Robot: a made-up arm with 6 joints. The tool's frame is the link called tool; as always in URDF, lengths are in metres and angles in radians. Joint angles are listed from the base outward.
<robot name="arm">
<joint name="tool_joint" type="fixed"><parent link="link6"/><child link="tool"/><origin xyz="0.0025 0.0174 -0.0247" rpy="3.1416 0 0"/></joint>
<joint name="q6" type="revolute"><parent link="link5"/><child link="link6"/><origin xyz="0.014 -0.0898 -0.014" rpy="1.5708 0 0"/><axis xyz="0 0 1"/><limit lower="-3.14" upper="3.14"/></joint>
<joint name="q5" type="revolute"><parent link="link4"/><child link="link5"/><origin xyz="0.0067 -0.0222 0.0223" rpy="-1.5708 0 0"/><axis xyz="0 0 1"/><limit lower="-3.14" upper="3.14"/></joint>
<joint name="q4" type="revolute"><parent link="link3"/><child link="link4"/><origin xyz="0.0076 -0.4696 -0.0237" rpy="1.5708 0 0"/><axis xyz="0 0 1"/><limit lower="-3.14" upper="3.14"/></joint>
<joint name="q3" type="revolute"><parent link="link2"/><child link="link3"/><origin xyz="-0.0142 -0.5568 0.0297"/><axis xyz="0 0 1"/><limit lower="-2.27" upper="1.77"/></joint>
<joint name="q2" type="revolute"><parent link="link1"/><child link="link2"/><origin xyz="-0.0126 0.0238 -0.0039" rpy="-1.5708 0 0"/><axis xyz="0 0 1"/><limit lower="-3.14" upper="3.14"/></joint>
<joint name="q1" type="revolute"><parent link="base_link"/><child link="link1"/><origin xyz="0.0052 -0.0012 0.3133"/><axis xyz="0 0 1"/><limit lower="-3.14" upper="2.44"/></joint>
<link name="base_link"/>
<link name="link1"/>
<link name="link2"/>
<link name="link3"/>
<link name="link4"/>
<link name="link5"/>
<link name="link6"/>
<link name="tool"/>
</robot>
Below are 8 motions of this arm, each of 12 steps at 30 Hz.
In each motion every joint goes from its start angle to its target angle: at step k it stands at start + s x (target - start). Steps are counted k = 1, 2, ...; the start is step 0. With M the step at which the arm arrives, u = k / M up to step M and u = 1 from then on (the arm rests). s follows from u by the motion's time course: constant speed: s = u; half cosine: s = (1 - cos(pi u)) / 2; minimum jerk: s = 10 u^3 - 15 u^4 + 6 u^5.
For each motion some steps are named. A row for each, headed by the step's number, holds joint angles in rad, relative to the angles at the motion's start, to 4 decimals.
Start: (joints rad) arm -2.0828 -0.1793 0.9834 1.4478 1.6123 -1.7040
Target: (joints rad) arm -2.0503 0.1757 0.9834 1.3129 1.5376 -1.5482
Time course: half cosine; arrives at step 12
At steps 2, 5, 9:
2: 0.0022 0.0238 0.0000 -0.0090 -0.0050 0.0104
5: 0.0120 0.1316 0.0000 -0.0500 -0.0277 0.0577
9: 0.0277 0.3030 0.0000 -0.1151 -0.0638 0.1330

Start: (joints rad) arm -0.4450 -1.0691 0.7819 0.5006 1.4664 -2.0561
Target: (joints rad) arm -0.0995 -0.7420 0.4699 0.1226 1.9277 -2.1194
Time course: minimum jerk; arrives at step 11
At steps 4, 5, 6, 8, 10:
4: 0.0887 0.0840 -0.0801 -0.0970 0.1184 -0.0162
5: 0.1435 0.1358 -0.1296 -0.1570 0.1916 -0.0263
6: 0.2020 0.1913 -0.1824 -0.2210 0.2697 -0.0370
8: 0.3010 0.2849 -0.2718 -0.3293 0.4018 -0.0551
10: 0.3432 0.3250 -0.3100 -0.3755 0.4583 -0.0629

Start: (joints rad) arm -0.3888 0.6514 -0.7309 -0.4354 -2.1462 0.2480
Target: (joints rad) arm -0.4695 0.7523 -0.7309 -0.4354 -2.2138 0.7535
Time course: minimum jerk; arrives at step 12
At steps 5, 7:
5: -0.0280 0.0350 0.0000 0.0000 -0.0234 0.1752
7: -0.0527 0.0659 0.0000 0.0000 -0.0442 0.3303

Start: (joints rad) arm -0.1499 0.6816 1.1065 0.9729 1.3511 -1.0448
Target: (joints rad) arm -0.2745 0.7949 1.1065 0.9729 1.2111 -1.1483
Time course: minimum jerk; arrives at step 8
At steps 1, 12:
1: -0.0020 0.0018 0.0000 0.0000 -0.0022 -0.0017
12: -0.1246 0.1133 0.0000 0.0000 -0.1400 -0.1035

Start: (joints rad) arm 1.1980 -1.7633 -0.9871 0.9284 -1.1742 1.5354
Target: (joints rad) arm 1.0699 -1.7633 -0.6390 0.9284 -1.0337 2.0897
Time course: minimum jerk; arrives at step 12
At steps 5, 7, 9, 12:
5: -0.0444 0.0000 0.1207 0.0000 0.0487 0.1921
7: -0.0837 0.0000 0.2274 0.0000 0.0918 0.3622
9: -0.1148 0.0000 0.3121 0.0000 0.1260 0.4969
12: -0.1281 0.0000 0.3481 0.0000 0.1405 0.5543

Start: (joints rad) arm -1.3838 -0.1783 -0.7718 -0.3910 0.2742 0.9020
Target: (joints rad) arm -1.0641 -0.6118 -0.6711 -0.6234 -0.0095 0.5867
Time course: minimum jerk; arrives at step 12
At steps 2, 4, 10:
2: 0.0113 -0.0154 0.0036 -0.0082 -0.0101 -0.0112
4: 0.0671 -0.0910 0.0211 -0.0488 -0.0595 -0.0662
10: 0.3084 -0.4181 0.0971 -0.2242 -0.2736 -0.3041

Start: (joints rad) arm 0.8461 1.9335 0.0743 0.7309 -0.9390 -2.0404
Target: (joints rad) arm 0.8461 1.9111 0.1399 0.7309 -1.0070 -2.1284
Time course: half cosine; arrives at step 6
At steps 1, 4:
1: 0.0000 -0.0015 0.0044 0.0000 -0.0046 -0.0059
4: 0.0000 -0.0168 0.0492 0.0000 -0.0510 -0.0660

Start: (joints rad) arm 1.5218 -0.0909 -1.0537 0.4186 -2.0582 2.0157
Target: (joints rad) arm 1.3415 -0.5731 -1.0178 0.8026 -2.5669 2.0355
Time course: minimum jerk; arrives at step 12
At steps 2, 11, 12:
2: -0.0064 -0.0171 0.0013 0.0136 -0.0181 0.0007
11: -0.1794 -0.4797 0.0357 0.3820 -0.5061 0.0197
12: -0.1803 -0.4822 0.0359 0.3840 -0.5087 0.0198

